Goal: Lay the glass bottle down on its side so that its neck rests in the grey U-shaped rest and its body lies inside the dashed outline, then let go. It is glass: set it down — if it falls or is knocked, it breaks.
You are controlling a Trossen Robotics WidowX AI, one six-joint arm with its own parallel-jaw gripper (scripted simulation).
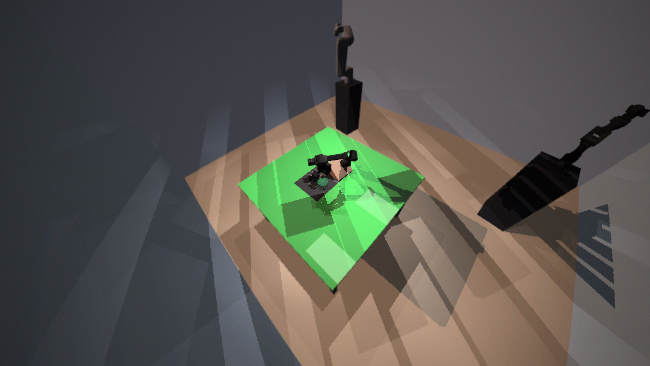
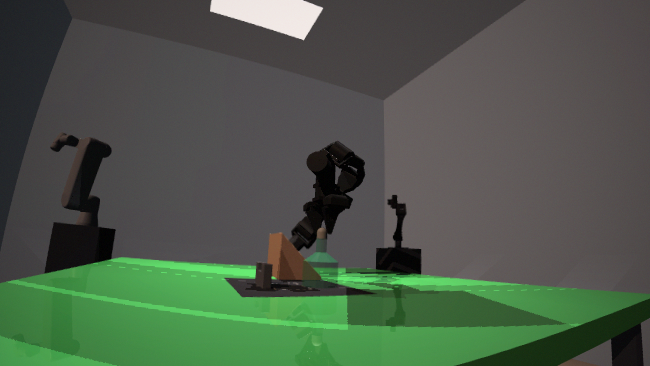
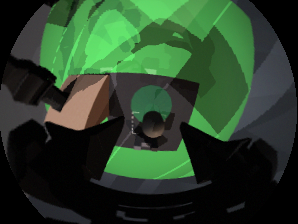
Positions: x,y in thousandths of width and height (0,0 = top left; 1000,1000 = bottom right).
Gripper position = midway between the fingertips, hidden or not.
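Observation:
There's a green glass bottle (image 2: 493,739), and you get it in image 3 (image 3: 508,467) as well. A dark mat (image 2: 378,786) is here too, and image 3 (image 3: 411,386) has the mat as well. As for the gripper (image 2: 496,641), it's open with nothing in its grasp, and it's also there in image 3 (image 3: 515,547).

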